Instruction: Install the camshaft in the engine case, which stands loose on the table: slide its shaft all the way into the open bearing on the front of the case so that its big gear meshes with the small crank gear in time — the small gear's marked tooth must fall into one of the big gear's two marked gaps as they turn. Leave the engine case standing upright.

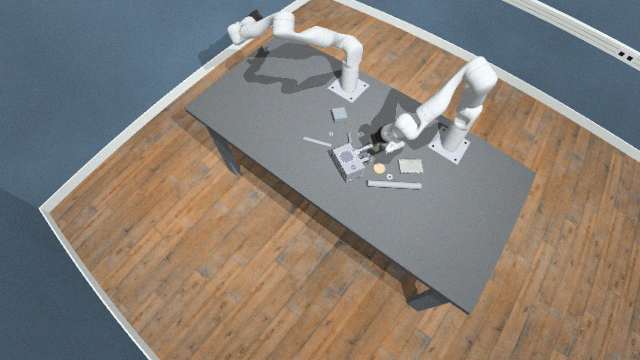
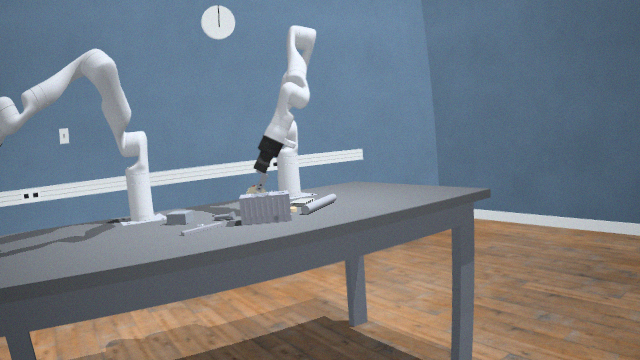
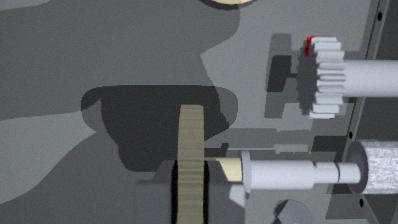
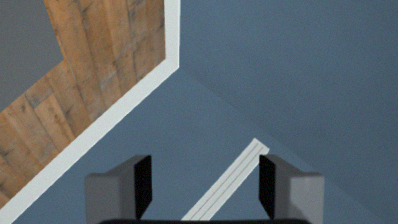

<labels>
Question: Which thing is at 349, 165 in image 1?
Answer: An engine case.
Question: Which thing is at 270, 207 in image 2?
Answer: An engine case.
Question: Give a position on an engine case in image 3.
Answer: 364, 145
</labels>
